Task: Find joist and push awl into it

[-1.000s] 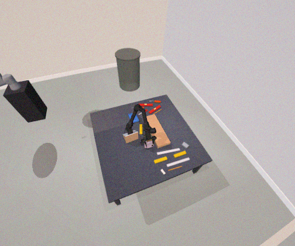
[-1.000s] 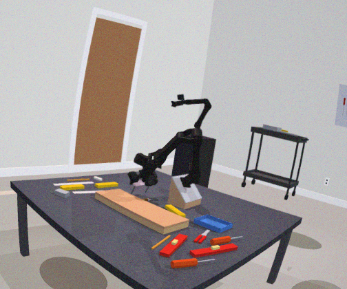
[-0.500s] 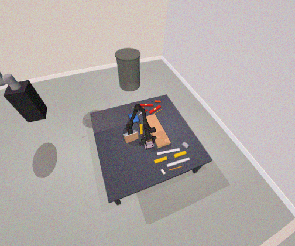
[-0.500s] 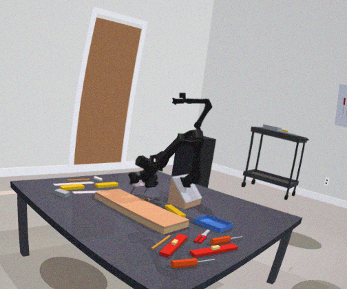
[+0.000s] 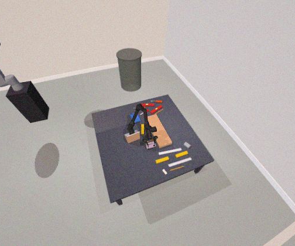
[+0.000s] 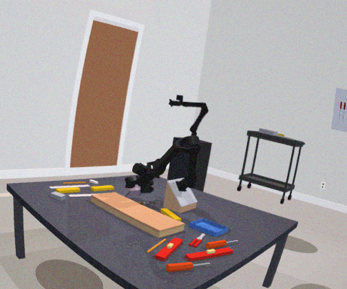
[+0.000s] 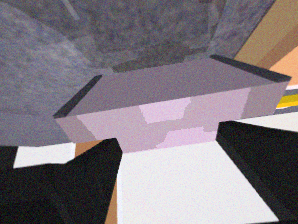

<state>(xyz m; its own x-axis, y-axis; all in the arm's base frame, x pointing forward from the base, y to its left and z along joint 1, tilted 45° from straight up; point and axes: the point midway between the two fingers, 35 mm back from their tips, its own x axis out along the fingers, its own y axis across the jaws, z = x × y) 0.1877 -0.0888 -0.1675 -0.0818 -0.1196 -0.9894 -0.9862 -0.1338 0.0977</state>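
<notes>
My gripper tip is now 10 mm short of the stud finder and 10 mm above it. Round my gripper tip: grey block 450 mm ahead, 90 mm to the right, 60 mm below; blue tray 70 mm behind, 550 mm to the left, 60 mm below; awl 110 mm to the left, 70 mm below.
</notes>
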